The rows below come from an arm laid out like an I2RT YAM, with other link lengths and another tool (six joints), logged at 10 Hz.
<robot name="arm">
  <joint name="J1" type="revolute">
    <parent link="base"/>
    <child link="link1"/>
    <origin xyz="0 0 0.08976" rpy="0 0 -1.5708"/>
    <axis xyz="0 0 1"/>
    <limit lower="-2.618" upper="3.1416"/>
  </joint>
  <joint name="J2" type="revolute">
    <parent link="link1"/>
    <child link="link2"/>
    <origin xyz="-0.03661 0.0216 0.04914" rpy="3.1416 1.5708 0"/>
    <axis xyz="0 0 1"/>
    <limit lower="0" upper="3.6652"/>
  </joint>
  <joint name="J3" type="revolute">
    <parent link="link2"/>
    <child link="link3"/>
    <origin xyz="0 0.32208 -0.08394" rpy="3.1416 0 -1.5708"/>
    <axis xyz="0 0 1"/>
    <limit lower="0" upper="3.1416"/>
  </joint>
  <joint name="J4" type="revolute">
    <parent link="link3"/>
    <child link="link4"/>
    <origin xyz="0.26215 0.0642 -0.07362" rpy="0 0 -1.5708"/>
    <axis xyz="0 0 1"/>
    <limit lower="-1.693" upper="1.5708"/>
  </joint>
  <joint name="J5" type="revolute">
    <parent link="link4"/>
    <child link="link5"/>
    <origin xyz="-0.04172 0.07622 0.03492" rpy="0 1.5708 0"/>
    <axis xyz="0 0 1"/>
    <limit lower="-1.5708" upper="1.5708"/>
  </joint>
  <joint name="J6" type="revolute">
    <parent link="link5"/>
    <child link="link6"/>
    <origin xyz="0 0.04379 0.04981" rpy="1.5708 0 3.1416"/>
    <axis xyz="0 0 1"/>
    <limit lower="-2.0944" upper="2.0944"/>
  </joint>
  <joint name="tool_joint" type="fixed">
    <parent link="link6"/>
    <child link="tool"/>
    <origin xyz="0.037 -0.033 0.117" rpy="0.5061 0 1.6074"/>
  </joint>
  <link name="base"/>
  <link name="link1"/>
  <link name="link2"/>
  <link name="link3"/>
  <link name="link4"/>
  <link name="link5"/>
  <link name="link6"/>
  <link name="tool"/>
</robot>
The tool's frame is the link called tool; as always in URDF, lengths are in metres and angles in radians.
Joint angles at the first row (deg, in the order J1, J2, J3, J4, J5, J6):
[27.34 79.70 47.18 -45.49 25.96 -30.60]
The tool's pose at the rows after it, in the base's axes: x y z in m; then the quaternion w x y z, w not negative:
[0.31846, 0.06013, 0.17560, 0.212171, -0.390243, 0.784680, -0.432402]
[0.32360, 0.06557, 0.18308, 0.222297, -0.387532, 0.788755, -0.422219]
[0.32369, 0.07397, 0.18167, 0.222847, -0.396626, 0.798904, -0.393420]
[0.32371, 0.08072, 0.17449, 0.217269, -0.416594, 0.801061, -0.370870]
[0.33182, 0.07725, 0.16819, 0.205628, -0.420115, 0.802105, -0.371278]
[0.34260, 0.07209, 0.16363, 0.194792, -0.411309, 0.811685, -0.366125]
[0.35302, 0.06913, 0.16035, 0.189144, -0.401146, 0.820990, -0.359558]
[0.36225, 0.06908, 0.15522, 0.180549, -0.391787, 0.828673, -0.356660]
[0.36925, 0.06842, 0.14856, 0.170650, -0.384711, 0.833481, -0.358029]
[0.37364, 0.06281, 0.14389, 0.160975, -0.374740, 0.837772, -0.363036]
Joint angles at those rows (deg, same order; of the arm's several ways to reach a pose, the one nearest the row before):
[27.14 80.16 49.09 -45.89 25.67 -30.75]
[26.99 80.20 50.75 -46.26 24.36 -30.94]
[26.56 80.68 51.95 -47.12 20.64 -31.66]
[26.02 81.86 52.46 -47.38 17.73 -33.74]
[24.61 84.12 53.43 -47.11 17.52 -34.95]
[22.60 86.56 55.08 -47.03 16.51 -35.16]
[21.05 88.67 56.66 -46.76 15.39 -35.00]
[20.48 91.13 58.27 -46.74 14.95 -33.91]
[20.20 93.37 59.36 -46.58 15.11 -32.85]
[19.47 94.74 59.88 -46.50 15.62 -31.97]

